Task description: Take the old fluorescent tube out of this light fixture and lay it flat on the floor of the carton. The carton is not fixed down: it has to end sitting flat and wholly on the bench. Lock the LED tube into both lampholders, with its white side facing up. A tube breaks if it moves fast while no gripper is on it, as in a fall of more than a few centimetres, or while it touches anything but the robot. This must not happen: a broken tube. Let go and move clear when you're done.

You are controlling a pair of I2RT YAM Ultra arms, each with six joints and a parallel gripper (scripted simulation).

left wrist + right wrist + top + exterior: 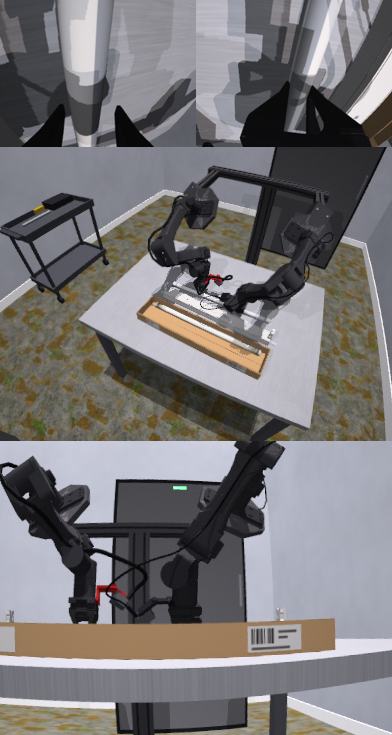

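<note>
The LED tube is 120 mm to the right of my left hand and 10 mm below it. Also, from my left hand: light fixture 100 mm to the right, 100 mm ahead, 30 mm above; carton 250 mm ahead, 110 mm to the right, 10 mm above; old fluorescent tube 200 mm ahead, 110 mm to the right.
My right hand is 12 cm to the right of the LED tube and 1 cm above it. From my right hand the other things lie so: light fixture 10 cm ahead, 14 cm to the left, 3 cm above; carton 25 cm ahead, 13 cm to the left, 1 cm above; old fluorescent tube 20 cm ahead, 13 cm to the left.
</note>
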